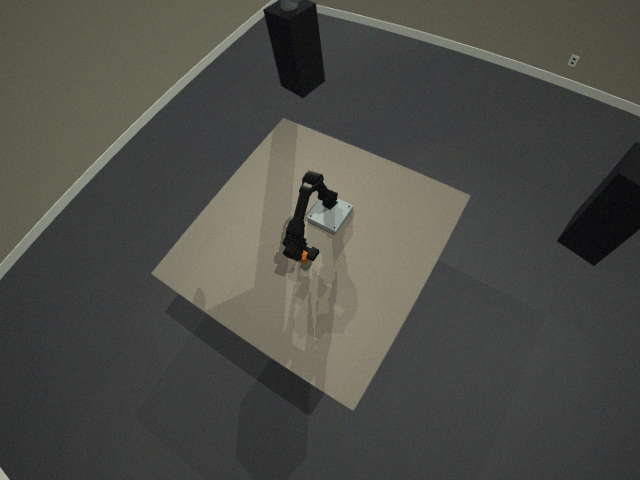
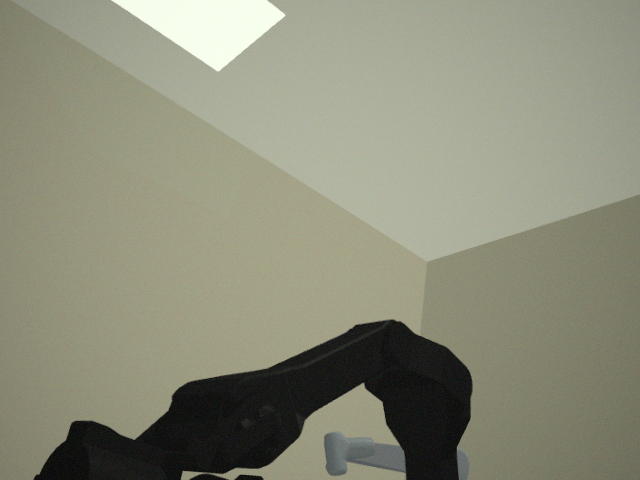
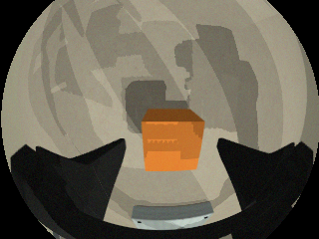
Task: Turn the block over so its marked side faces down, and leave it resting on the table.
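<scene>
The block is 1 cm behind my gripper tip and 2 cm below it.
</scene>
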